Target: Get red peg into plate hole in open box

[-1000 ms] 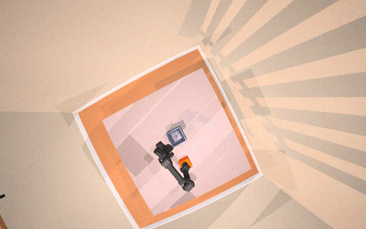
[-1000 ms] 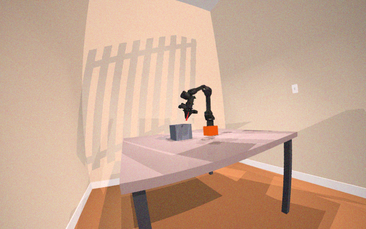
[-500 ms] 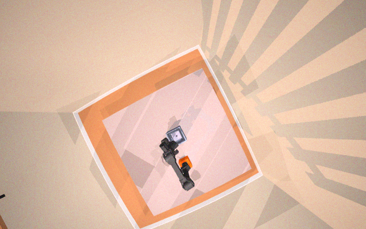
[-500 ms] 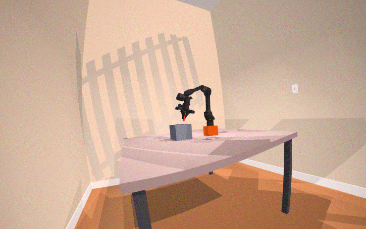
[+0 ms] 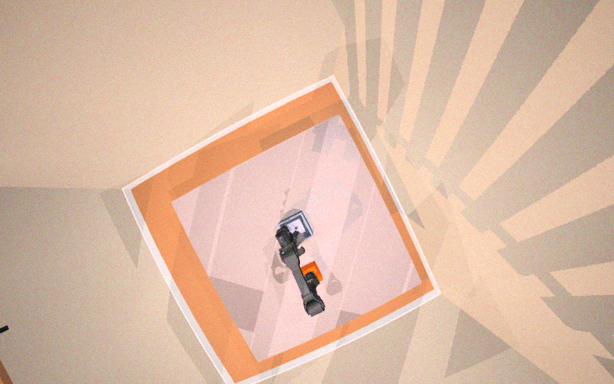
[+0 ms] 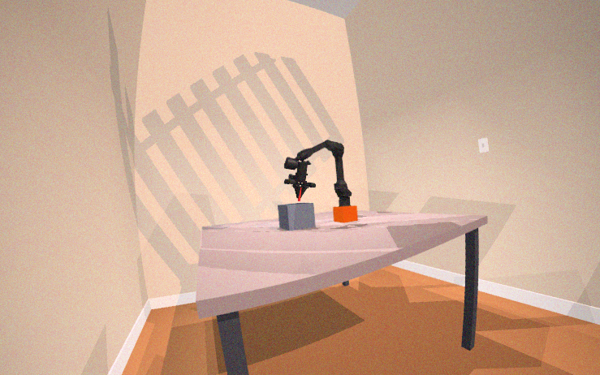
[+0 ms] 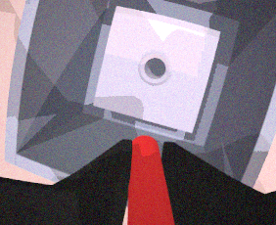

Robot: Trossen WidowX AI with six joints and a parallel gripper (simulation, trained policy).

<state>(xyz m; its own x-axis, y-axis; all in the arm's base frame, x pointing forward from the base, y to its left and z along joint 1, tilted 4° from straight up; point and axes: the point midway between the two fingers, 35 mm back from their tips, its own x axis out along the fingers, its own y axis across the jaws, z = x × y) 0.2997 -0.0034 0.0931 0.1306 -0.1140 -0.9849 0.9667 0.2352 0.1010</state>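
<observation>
The plate is 1 cm ahead of my gripper tip, 3 cm to the right of it and 12 cm below it. From my gripper tip the other things lie so: red peg 1 cm behind, 1 cm to the left, 2 cm above.
</observation>
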